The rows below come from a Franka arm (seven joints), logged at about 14 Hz.
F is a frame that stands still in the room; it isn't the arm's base.
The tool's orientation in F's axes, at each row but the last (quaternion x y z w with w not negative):
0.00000, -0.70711, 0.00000, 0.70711
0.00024, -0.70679, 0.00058, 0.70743
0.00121, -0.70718, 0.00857, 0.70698
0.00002, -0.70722, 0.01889, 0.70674
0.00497, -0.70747, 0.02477, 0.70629
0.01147, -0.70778, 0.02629, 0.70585
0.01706, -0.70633, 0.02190, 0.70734
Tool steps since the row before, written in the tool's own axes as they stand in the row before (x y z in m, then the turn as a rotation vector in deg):
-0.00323, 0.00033, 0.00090, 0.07, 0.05, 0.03
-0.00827, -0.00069, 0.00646, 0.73, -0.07, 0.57
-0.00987, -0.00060, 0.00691, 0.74, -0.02, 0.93
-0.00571, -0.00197, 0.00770, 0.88, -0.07, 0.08
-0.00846, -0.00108, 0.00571, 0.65, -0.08, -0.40
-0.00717, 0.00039, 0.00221, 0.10, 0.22, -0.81
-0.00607, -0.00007, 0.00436, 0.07, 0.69, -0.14
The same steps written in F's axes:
-0.00090, 0.00033, -0.00323, -0.03, 0.05, 0.07
-0.00647, -0.00070, -0.00826, -0.57, -0.07, 0.73
-0.00690, -0.00080, -0.00986, -0.93, -0.03, 0.74
-0.00764, -0.00233, -0.00566, -0.08, -0.05, 0.88
-0.00564, -0.00156, -0.00843, 0.40, -0.04, 0.65
-0.00220, 0.00012, -0.00718, 0.80, 0.26, 0.10
-0.00436, -0.00035, -0.00606, 0.10, 0.70, 0.07

